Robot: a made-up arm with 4 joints.
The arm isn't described. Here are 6 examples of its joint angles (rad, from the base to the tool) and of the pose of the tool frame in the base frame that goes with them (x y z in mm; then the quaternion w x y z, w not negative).
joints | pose
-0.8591 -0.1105 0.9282 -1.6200 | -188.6 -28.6 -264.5 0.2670 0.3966 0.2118 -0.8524
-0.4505 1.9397 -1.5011 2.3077 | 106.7 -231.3 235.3 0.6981 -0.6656 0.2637 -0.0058
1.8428 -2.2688 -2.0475 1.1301 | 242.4 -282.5 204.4 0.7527 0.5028 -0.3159 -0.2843
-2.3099 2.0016 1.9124 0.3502 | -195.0 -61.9 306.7 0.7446 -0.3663 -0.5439 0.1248
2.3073 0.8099 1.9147 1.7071 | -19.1 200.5 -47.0 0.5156 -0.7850 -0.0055 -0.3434
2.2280 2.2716 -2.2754 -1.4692 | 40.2 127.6 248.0 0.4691 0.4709 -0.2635 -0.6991
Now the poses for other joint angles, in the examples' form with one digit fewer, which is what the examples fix.
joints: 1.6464 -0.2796 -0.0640 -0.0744
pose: 206 -69 -225 0.696 -0.126 0.067 0.703
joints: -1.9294 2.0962 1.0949 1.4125
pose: -158 -93 305 0.527 -0.762 -0.185 0.327
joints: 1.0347 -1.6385 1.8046 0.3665
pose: -115 -401 26 0.693 0.358 0.604 -0.165
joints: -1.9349 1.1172 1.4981 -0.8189
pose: -211 -215 -23 0.474 0.284 -0.635 -0.540
